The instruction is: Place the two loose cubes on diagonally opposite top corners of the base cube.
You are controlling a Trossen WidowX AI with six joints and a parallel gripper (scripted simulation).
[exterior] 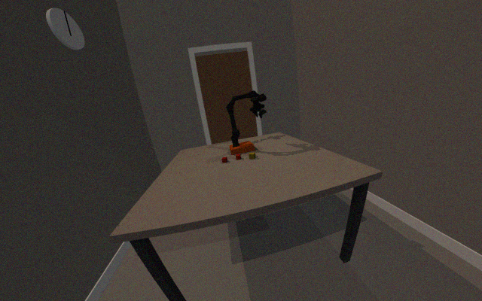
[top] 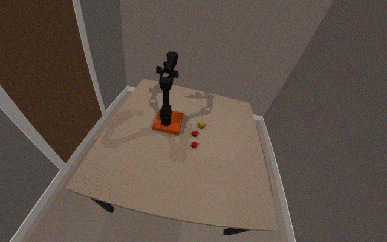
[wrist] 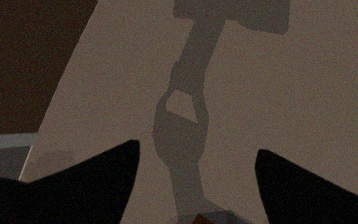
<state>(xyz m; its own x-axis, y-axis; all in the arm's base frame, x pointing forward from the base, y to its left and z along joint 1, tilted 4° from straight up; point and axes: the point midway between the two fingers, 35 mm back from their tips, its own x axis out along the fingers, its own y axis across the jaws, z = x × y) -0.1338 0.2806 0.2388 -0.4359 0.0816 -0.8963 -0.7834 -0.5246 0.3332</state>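
Now: the red cube 43 cm ahead of my gripper tip, 36 cm to the right of it and 25 cm below it. Round my gripper tip: yellow base cube: 43 cm ahead, 14 cm to the right, 24 cm below.
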